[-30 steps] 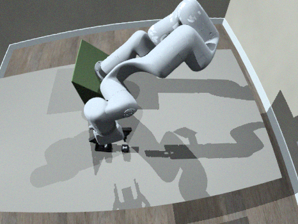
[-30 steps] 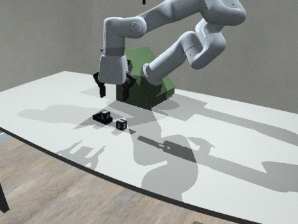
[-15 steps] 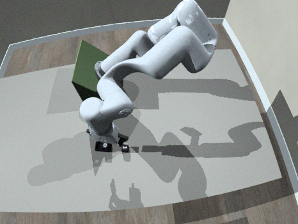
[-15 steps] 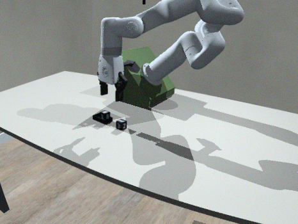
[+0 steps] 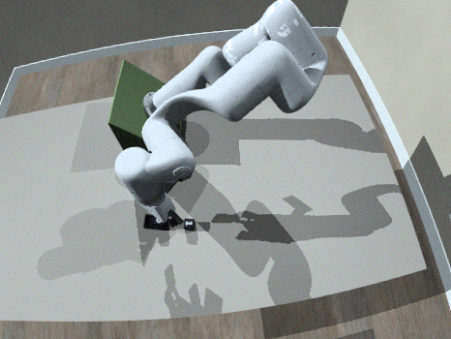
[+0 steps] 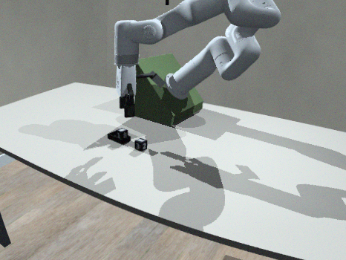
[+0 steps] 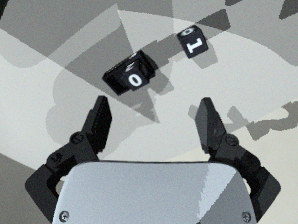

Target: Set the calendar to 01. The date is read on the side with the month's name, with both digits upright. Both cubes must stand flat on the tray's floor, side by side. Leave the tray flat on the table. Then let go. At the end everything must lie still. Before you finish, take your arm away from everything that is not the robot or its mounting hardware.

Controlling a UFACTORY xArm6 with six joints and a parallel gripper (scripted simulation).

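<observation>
Right now my hand is 30 mm to the left of the black cube and 90 mm above it. Round my hand: black tray 40 mm to the right, 110 mm below.
</observation>
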